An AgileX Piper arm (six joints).
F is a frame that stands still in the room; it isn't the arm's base.
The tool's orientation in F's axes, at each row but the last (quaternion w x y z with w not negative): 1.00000, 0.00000, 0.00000, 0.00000; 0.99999, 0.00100, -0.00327, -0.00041; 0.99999, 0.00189, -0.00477, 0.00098; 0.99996, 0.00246, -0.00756, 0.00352
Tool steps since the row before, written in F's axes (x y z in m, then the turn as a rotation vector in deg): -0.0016, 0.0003, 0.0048, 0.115, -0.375, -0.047; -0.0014, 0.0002, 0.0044, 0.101, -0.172, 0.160; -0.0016, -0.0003, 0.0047, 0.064, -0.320, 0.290; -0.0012, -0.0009, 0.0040, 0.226, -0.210, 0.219
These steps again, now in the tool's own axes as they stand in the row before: -0.0016, 0.0003, 0.0048, 0.115, -0.375, -0.047; -0.0014, 0.0002, 0.0044, 0.102, -0.172, 0.160; -0.0016, -0.0003, 0.0047, 0.066, -0.319, 0.291; -0.0011, -0.0009, 0.0040, 0.228, -0.211, 0.217
